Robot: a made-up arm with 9 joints.
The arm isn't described. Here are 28 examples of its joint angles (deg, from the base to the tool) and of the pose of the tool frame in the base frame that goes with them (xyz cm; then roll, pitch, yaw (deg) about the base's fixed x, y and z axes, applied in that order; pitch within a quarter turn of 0, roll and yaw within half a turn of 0).
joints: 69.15 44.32 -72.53 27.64 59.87 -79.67 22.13 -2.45 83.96
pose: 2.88 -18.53 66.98 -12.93 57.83 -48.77
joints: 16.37 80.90 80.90 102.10 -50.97 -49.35 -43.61 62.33 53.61
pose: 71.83 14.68 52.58 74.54 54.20 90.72
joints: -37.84 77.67 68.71 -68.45 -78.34 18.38 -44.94 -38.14 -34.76
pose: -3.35 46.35 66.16 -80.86 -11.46 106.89
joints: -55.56 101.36 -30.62 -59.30 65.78 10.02 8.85 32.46 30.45
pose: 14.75 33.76 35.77 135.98 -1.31 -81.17
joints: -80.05 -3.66 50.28 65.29 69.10 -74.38 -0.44 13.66 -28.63
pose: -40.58 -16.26 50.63 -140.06 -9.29 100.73
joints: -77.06 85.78 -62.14 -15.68 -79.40 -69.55 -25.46 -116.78 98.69
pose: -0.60 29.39 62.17 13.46 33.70 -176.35
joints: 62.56 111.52 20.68 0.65 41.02 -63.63 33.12 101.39 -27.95
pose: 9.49 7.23 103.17 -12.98 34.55 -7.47
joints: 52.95 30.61 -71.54 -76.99 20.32 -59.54 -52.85 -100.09 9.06
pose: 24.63 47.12 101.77 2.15 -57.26 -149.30
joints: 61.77 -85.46 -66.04 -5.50 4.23 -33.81 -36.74 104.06 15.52
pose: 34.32 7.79 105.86 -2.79 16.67 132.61
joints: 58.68 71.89 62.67 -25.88 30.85 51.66 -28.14 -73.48 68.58
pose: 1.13 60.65 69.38 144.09 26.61 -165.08
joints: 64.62 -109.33 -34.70 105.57 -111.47 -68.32 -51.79 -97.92 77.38
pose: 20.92 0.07 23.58 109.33 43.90 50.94
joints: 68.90 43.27 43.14 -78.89 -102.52 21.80 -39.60 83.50 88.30
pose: -49.95 3.83 80.40 22.17 -38.47 0.70
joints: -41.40 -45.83 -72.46 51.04 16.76 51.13 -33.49 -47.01 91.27
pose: -15.56 17.17 81.30 105.46 -15.86 -58.79
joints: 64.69 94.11 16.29 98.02 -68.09 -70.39 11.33 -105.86 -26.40
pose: 30.03 67.24 99.19 -43.14 -20.91 -62.45
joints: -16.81 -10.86 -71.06 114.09 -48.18 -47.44 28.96 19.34 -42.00
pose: -35.23 -12.52 75.03 34.54 42.35 -72.42
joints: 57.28 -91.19 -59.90 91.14 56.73 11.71 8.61 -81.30 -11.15
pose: 2.43 18.19 51.07 83.04 -14.86 -174.33
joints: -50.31 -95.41 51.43 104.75 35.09 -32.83 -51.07 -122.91 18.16
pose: 16.60 7.82 27.64 -166.09 62.82 -118.82
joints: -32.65 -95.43 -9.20 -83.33 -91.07 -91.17 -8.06 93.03 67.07
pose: -5.52 -33.78 98.77 -71.27 9.42 -159.18
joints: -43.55 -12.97 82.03 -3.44 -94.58 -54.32 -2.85 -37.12 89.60
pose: -6.91 -10.43 86.81 -2.26 6.34 -70.18
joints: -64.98 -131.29 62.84 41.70 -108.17 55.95 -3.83 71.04 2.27
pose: 12.58 -4.46 48.43 -128.28 -65.48 117.43
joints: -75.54 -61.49 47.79 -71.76 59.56 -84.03 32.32 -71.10 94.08
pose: 8.46 35.55 75.92 93.86 -44.05 88.18
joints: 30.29 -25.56 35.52 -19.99 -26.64 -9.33 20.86 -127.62 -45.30
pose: 8.17 -13.61 58.92 165.43 -52.31 -101.74
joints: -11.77 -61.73 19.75 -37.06 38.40 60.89 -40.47 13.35 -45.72
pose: -13.67 -25.66 90.34 -50.26 -18.85 -150.21
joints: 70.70 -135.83 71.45 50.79 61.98 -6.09 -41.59 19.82 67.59
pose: 23.11 46.98 21.31 66.94 -48.37 -158.36
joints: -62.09 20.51 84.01 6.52 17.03 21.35 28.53 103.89 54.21
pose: -11.89 -4.24 64.84 117.66 26.94 -65.33
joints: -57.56 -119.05 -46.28 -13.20 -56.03 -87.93 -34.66 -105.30 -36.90
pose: -12.34 -0.06 98.33 -25.34 32.47 -160.55
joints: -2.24 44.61 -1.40 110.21 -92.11 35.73 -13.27 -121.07 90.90
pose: 25.20 -7.40 36.64 -163.12 7.44 23.51
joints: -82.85 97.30 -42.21 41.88 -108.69 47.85 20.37 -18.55 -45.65
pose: 12.49 4.39 65.42 -76.95 -46.74 -148.96
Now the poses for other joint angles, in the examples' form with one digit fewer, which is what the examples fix.
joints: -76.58 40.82 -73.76 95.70 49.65 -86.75 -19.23 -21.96 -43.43
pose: 3.1 58.6 65.0 -124.6 20.8 -10.8
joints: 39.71 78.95 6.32 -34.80 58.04 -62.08 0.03 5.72 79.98
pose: -8.0 5.0 88.9 -46.7 42.8 -122.7
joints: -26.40 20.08 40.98 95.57 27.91 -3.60 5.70 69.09 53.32
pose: 32.8 -41.6 71.0 86.0 19.8 30.5
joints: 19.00 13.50 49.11 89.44 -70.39 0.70 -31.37 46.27 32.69
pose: 63.0 1.4 58.4 44.5 -3.8 106.7
